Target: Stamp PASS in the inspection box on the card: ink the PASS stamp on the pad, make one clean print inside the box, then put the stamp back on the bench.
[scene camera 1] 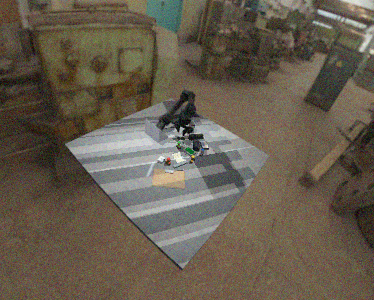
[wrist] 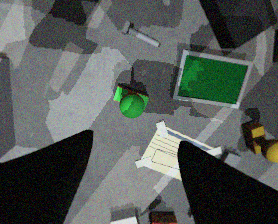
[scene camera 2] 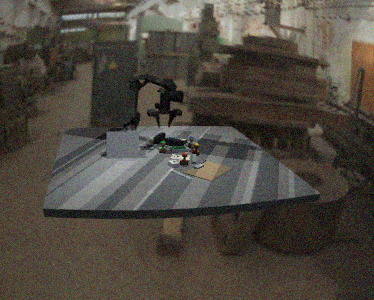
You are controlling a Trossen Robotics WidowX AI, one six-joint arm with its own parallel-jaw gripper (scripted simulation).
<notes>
I see my gripper (wrist: 136,142), a pass stamp (wrist: 132,104), a cream card (wrist: 161,154) and a green ink pad (wrist: 204,78).
</notes>
